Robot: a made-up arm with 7 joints.
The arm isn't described. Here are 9 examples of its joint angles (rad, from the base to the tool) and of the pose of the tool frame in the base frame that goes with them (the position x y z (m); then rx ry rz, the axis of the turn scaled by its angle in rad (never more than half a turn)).
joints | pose
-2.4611 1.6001 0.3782 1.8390 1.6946 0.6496 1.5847 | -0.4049 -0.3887 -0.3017 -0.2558 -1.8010 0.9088
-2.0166 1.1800 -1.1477 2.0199 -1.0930 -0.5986 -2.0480 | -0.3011 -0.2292 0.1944 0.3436 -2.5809 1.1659
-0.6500 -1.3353 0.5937 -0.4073 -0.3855 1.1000 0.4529 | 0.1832 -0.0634 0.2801 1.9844 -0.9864 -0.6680
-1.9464 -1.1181 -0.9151 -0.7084 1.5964 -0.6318 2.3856 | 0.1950 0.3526 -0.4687 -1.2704 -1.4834 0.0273
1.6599 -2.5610 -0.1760 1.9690 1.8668 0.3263 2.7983 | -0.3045 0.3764 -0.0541 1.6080 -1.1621 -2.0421
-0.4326 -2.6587 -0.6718 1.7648 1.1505 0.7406 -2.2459 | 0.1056 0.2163 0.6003 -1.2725 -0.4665 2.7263
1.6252 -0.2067 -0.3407 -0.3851 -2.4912 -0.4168 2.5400 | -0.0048 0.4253 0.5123 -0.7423 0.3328 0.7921
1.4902 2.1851 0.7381 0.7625 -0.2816 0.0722 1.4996 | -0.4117 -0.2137 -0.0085 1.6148 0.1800 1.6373
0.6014 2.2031 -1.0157 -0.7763 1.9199 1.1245 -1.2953 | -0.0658 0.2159 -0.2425 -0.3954 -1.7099 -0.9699
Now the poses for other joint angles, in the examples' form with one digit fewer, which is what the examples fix.
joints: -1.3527 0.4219 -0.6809 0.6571 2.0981 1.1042 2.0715
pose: -0.081 -0.318 -0.299 1.589 2.432 0.482
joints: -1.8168 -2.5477 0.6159 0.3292 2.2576 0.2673 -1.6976
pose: 0.403 -0.546 0.430 -0.573 2.401 -0.296
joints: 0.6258 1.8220 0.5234 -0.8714 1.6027 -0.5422 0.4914
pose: -0.337 -0.513 0.143 1.961 1.063 1.980
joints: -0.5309 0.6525 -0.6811 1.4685 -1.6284 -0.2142 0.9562
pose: -0.174 0.034 0.294 -0.340 1.239 -0.409
